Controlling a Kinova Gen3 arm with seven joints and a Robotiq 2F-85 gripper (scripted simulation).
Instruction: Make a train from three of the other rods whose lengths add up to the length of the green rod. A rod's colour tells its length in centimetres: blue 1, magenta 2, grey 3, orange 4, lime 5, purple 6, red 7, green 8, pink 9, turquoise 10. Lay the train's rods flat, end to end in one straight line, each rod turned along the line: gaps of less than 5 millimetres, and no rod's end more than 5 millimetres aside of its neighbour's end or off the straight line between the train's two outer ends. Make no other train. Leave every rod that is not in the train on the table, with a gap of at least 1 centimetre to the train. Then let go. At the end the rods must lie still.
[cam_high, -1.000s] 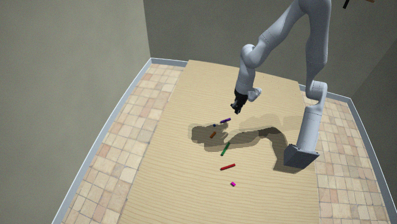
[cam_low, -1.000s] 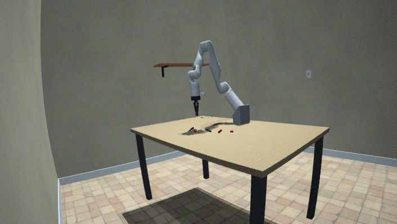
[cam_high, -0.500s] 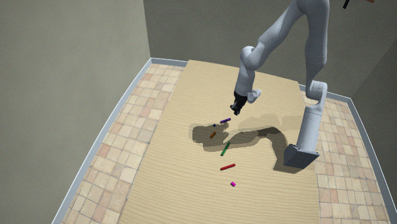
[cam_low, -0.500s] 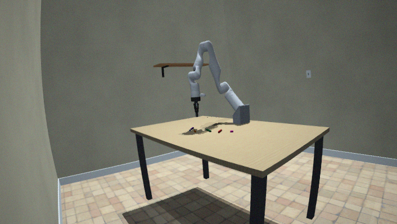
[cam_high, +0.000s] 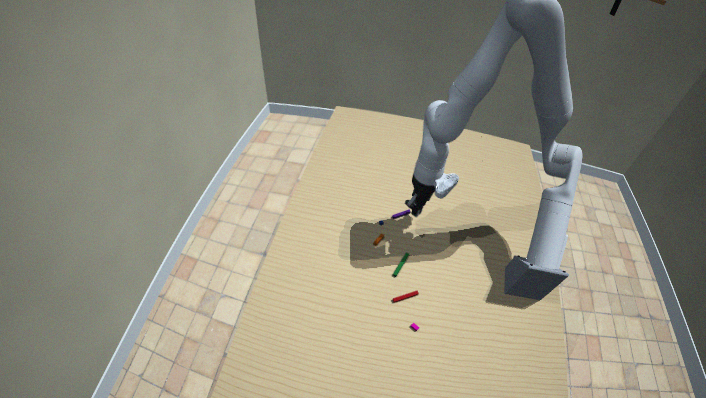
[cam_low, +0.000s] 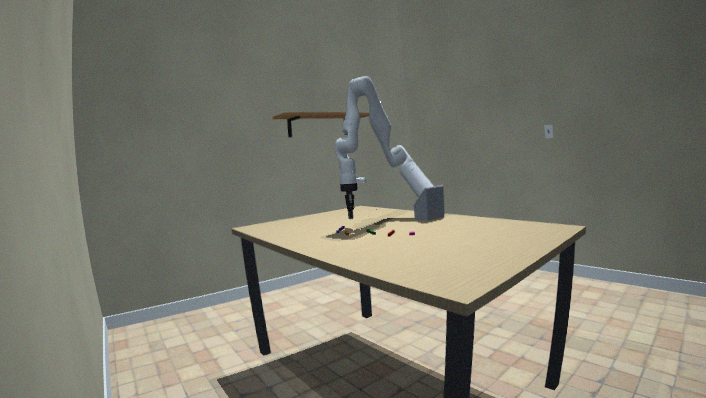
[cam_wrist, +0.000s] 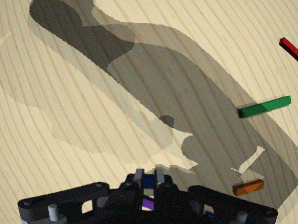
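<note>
Now: the purple rod 4 cm ahead of my hand, 2 cm to the right of it and 6 cm below it. Also, from my hand: green rod (3 cm ahead, 15 cm to the left, 6 cm below); orange rod (10 cm ahead, 8 cm to the left, 6 cm below); red rod (25 cm to the left, 6 cm below).
</note>
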